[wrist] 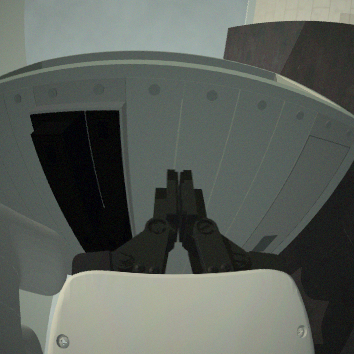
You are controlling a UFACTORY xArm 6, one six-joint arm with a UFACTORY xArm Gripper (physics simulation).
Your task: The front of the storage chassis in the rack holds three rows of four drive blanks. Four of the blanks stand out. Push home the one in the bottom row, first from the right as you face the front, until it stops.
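Places are measured from the arm's base along level axes (x ahead, y left, z up), in centimetres.
Pixels of known places: gripper, fingertip midpoint: (177, 185).
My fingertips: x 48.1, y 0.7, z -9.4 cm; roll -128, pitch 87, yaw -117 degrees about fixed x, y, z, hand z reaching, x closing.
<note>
Behind a point stands the place of what it marks.
My gripper (177, 185) @(x 48.1, y 0.7, z -9.4 cm) is shut and empty, its tips near the middle of the wrist view. They show in front of a grey panelled face (155, 130) @(x 53.0, y -0.5, z -7.6 cm) with long seams and a row of round dots along its upper edge. Left of the fingers, this face has a dark rectangular opening (107, 165) @(x 51.2, y 2.2, z -3.4 cm) with black block-like shapes in it. I cannot tell whether this face belongs to the rack. The storage chassis, its three rows and the bottom-right drive blank cannot be made out. The gap between fingertips and face cannot be judged.
A dark brown block (260, 47) stands behind the face at upper right, with a pale tiled surface (310, 10) beyond. A smooth, rounded grey part (37, 255) is close at lower left. An outlined panel (312, 180) @(x 51.8, y 3.6, z -27.7 cm) lies at the face's right.
</note>
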